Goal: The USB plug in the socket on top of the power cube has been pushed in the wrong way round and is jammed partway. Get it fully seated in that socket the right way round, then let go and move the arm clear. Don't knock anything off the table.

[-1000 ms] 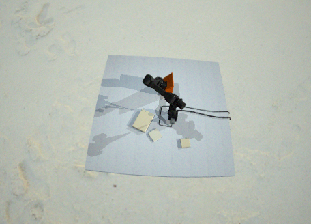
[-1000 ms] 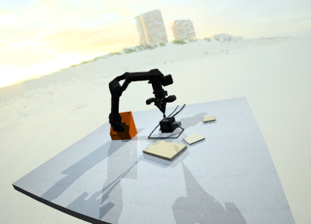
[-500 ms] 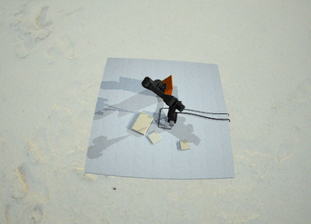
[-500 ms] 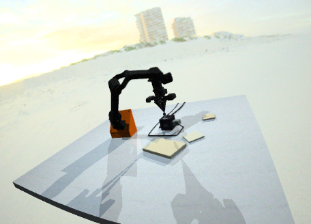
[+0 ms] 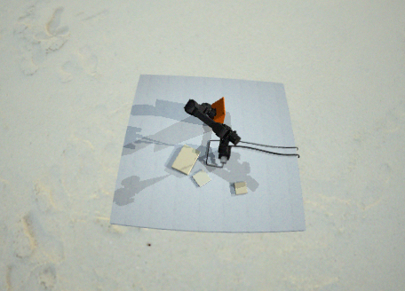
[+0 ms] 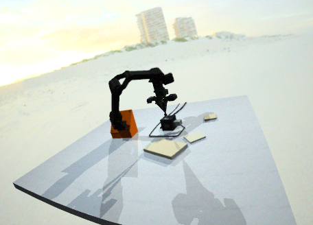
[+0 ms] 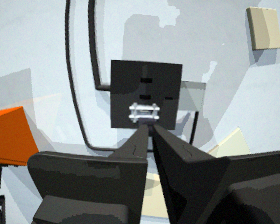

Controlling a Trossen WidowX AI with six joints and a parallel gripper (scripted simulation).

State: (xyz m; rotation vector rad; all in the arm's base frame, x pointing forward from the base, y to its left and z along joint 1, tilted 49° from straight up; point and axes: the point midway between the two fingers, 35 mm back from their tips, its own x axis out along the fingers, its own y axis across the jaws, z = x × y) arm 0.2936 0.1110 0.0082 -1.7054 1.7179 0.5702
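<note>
Right now my gripper tip is 20 mm above the USB plug. Also, from my gripper tip: silver socket (50 mm below).
</note>
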